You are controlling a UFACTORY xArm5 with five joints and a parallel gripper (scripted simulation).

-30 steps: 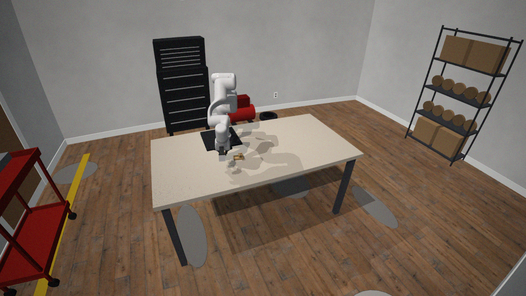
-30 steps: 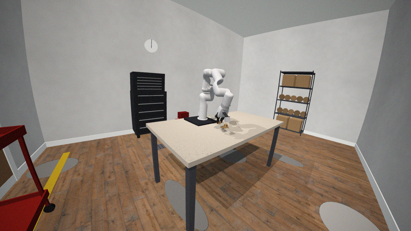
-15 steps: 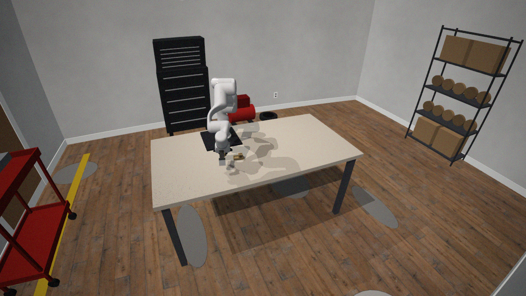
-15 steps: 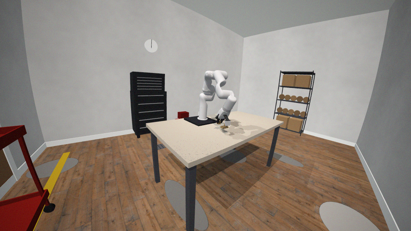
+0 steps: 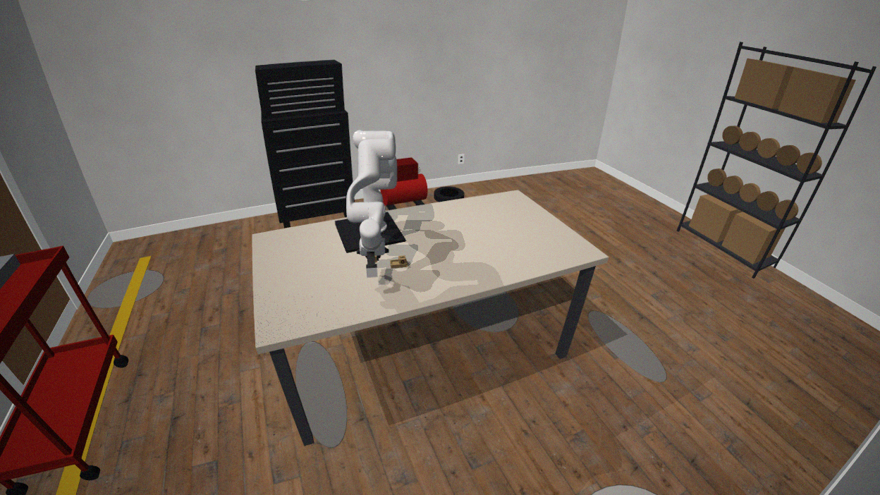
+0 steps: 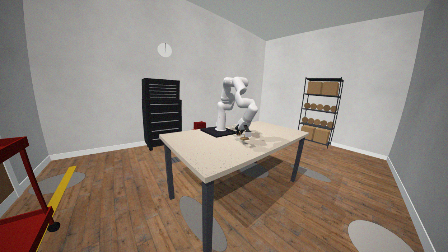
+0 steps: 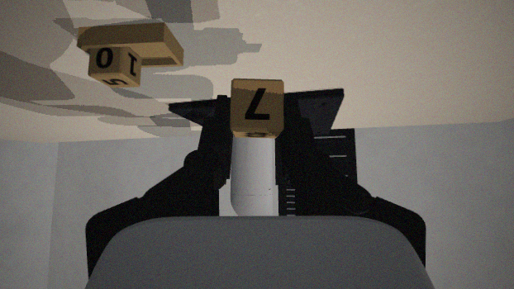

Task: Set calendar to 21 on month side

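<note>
My gripper is now 12 cm to the right of the wooden tray, 9 cm above it and 5 cm past it. The rest, counted from my hand: wooden digit cube 2 cm below, 1 cm behind.
</note>
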